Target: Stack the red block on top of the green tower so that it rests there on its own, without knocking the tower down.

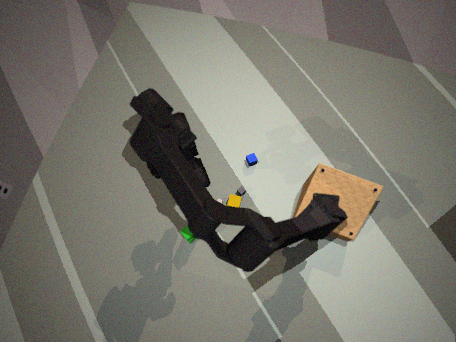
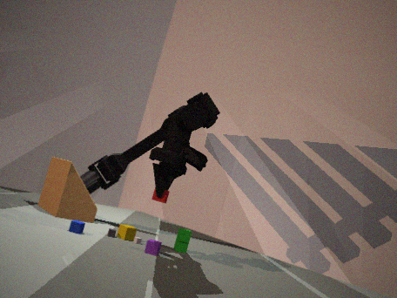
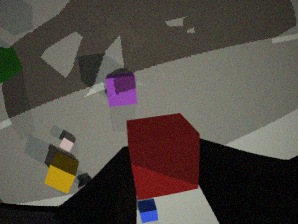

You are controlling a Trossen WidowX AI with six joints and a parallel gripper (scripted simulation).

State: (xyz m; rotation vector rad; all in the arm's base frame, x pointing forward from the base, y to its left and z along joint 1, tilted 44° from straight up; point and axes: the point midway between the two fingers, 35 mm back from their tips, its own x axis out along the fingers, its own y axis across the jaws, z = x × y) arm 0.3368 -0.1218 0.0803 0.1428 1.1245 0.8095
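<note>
My gripper tip is now 2 cm past the small green shape, 16 cm to the right of it and 9 cm above it. From my gripper tip the other things lie so: purple block (2 cm to the left, 12 cm below); then yellow block (13 cm behind, 5 cm to the left, 11 cm below); then red block (1 cm above).
</note>
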